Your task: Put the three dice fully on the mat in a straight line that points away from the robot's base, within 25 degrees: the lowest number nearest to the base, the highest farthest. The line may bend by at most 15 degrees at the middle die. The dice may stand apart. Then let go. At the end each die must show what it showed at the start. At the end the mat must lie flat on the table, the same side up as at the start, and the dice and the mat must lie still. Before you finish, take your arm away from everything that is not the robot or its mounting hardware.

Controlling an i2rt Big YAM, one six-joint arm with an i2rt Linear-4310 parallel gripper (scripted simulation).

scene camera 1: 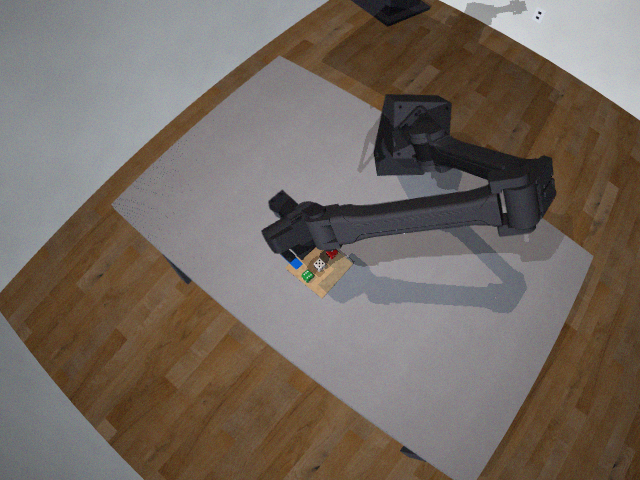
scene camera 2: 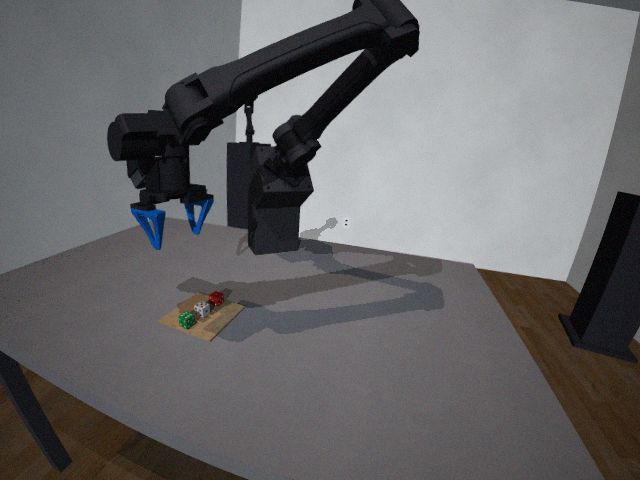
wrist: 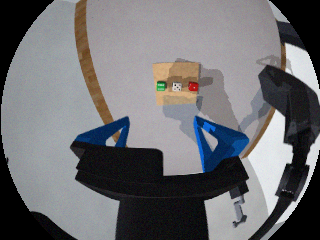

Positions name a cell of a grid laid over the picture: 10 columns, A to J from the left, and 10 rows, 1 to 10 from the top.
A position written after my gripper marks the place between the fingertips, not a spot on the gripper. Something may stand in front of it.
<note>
In view: my gripper (scene camera 2: C6).
My gripper is seen too in the wrist view (wrist: F5).
</note>
